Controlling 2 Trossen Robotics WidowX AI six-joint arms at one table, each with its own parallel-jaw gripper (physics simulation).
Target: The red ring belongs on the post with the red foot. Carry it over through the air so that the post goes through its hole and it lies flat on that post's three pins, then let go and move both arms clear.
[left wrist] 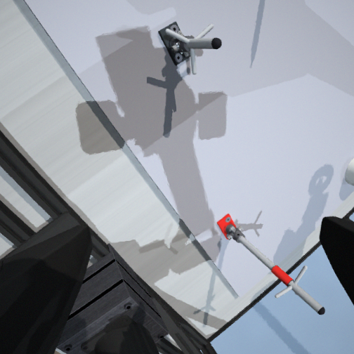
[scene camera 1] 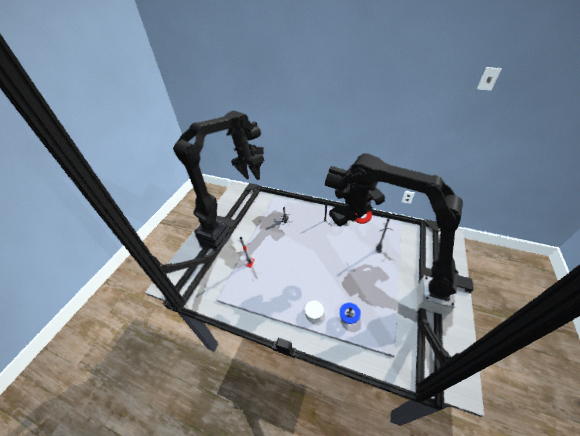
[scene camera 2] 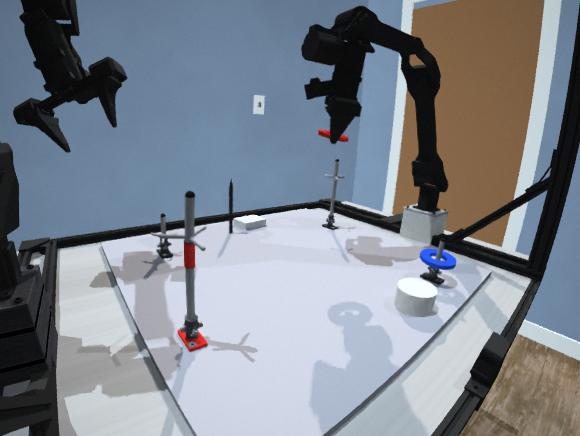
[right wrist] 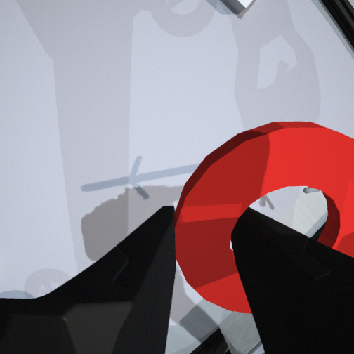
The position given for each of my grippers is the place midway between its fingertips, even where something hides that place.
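Red ring (right wrist: 285, 153); out of frame in the left wrist view. Short post (left wrist: 187, 43). My right gripper (scene camera 2: 332, 142), also in the right wrist view (right wrist: 201, 216) and scene camera 1 (scene camera 1: 355, 219). My left gripper (scene camera 2: 91, 139), also in scene camera 1 (scene camera 1: 253, 179) and the left wrist view (left wrist: 206, 233).
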